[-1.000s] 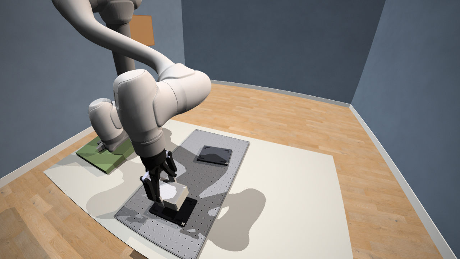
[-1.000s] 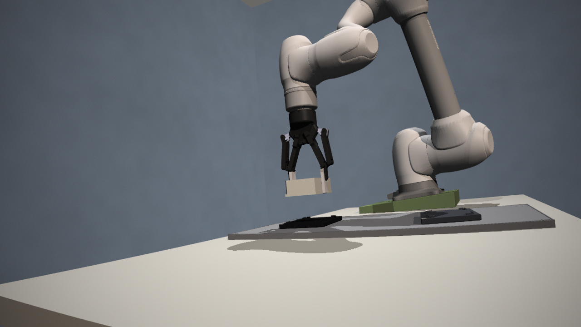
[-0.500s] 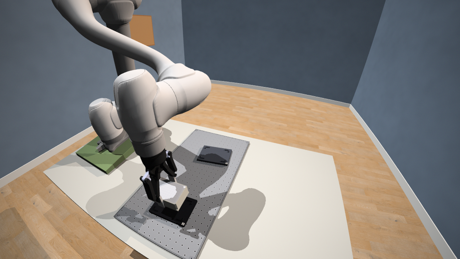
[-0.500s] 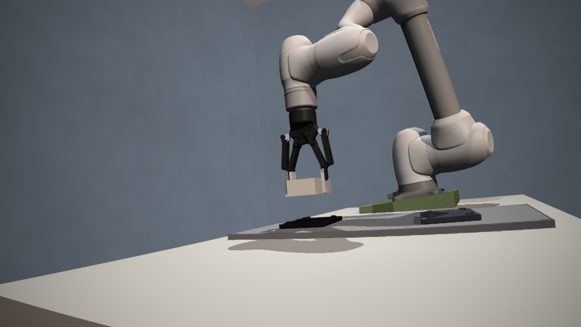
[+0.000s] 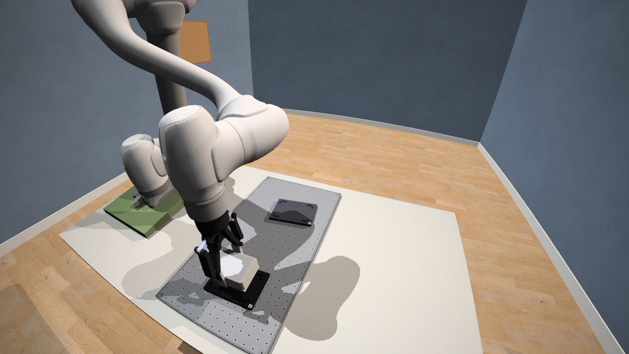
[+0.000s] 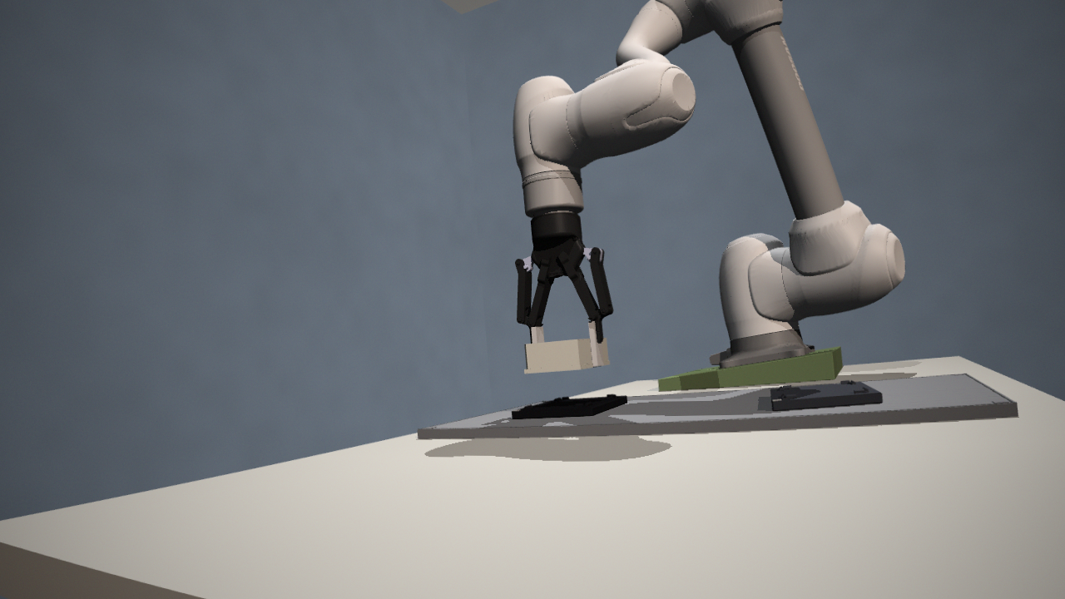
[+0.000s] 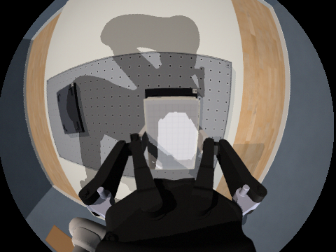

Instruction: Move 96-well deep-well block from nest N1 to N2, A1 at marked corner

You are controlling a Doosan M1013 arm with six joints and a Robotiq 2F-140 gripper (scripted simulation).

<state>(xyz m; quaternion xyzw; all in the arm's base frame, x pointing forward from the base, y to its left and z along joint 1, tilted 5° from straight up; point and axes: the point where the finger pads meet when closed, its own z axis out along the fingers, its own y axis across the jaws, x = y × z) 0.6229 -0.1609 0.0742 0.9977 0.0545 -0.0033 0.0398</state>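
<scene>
Now: the white corner mark 80 mm ahead of my hand, 50 mm to the right of it and 80 mm below it. Also, from my hand: 96-well deep-well block (10 mm below).
</scene>
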